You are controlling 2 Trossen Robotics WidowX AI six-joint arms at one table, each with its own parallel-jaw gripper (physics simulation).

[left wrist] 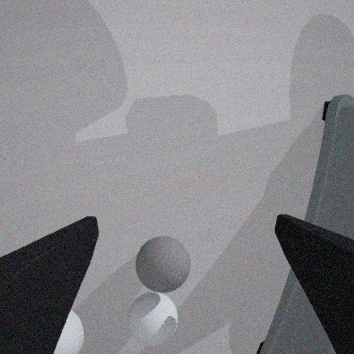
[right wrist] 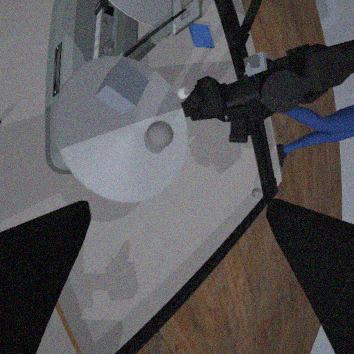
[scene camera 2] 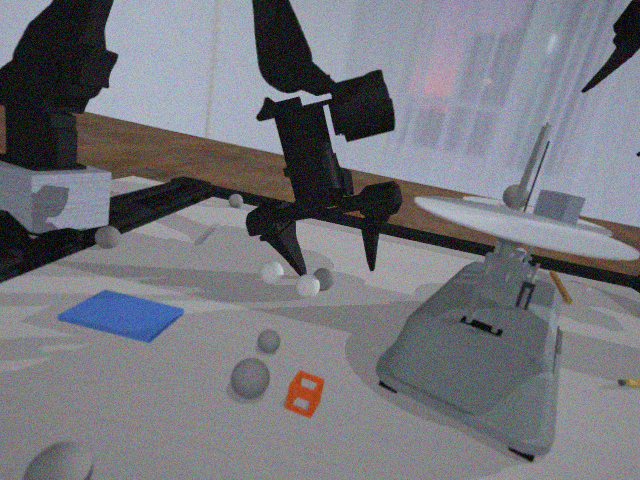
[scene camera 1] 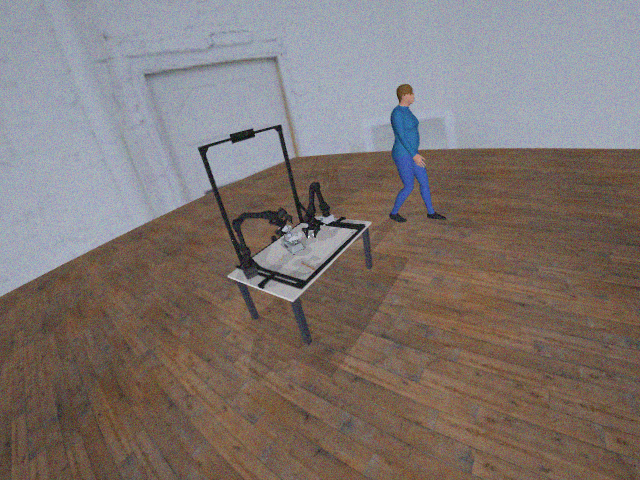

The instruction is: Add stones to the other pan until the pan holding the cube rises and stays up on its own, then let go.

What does my right gripper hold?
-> Nothing.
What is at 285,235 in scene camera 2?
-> My left gripper.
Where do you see a grey-blue cube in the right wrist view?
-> At 122,87
